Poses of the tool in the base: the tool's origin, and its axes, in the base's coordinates. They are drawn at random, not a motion.
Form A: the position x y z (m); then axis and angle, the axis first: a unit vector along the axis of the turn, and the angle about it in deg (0 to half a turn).
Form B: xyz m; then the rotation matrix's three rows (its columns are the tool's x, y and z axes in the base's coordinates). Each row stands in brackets. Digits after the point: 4 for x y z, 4 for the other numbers.
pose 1, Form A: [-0.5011 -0.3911 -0.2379 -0.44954 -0.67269 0.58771 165.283]
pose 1, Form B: [-0.5011 -0.3911 -0.2379], [[-0.5697 0.4456 -0.6906], [0.7442 -0.0770 -0.6635], [-0.3488 -0.8919 -0.2877]]
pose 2, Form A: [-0.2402 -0.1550 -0.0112 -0.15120 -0.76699 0.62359 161.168]
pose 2, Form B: [-0.2402 -0.1550 -0.0112], [[-0.9020 0.0244 -0.4311], [0.4270 0.1986 -0.8822], [0.0641 -0.9798 -0.1896]]
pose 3, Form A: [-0.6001 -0.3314 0.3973 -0.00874 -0.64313 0.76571 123.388]
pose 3, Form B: [-0.6001 -0.3314 0.3973], [[-0.5502 -0.6306 -0.5474], [0.6481 0.0909 -0.7561], [0.5266 -0.7707 0.3587]]
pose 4, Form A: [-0.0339 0.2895 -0.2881 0.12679 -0.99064 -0.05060 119.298]
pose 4, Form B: [-0.0339 0.2895 -0.2881], [[-0.4654 -0.1429 -0.8735], [-0.2312 0.9722 -0.0359], [0.8544 0.1852 -0.4855]]
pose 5, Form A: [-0.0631 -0.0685 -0.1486 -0.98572 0.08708 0.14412 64.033]
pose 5, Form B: [-0.0631 -0.0685 -0.1486], [[0.9841 -0.1778 -0.0016], [0.0813 0.4421 0.8933], [-0.1581 -0.8792 0.4495]]
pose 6, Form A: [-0.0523 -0.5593 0.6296 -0.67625 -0.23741 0.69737 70.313]
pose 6, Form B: [-0.0523 -0.5593 0.6296], [[0.6401 -0.5501 -0.5363], [0.7631 0.3743 0.5269], [-0.0892 -0.7465 0.6594]]
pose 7, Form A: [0.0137 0.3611 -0.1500 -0.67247 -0.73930 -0.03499 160.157]
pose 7, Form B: [0.0137 0.3611 -0.1500], [[-0.0630 0.9767 -0.2053], [0.9529 0.1200 0.2785], [0.2966 -0.1781 -0.9383]]
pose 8, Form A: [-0.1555 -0.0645 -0.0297 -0.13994 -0.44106 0.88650 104.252]
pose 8, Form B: [-0.1555 -0.0645 -0.0297], [[-0.2218 -0.7823 -0.5821], [0.9361 -0.0038 -0.3516], [0.2729 -0.6229 0.7332]]
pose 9, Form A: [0.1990 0.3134 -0.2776 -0.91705 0.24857 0.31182 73.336]
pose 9, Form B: [0.1990 0.3134 -0.2776], [[0.8866 -0.4613 0.0342], [0.1361 0.3308 0.9338], [-0.4421 -0.8233 0.3561]]
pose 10, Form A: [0.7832 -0.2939 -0.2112 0.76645 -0.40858 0.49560 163.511]
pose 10, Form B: [0.7832 -0.2939 -0.2112], [[0.1919 -0.7541 0.6281], [-0.4728 -0.6319 -0.6142], [0.8600 -0.1791 -0.4777]]
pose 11, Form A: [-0.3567 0.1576 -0.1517 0.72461 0.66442 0.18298 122.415]
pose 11, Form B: [-0.3567 0.1576 -0.1517], [[0.2705 0.5851 0.7646], [0.8940 0.1420 -0.4250], [-0.3572 0.7985 -0.4846]]
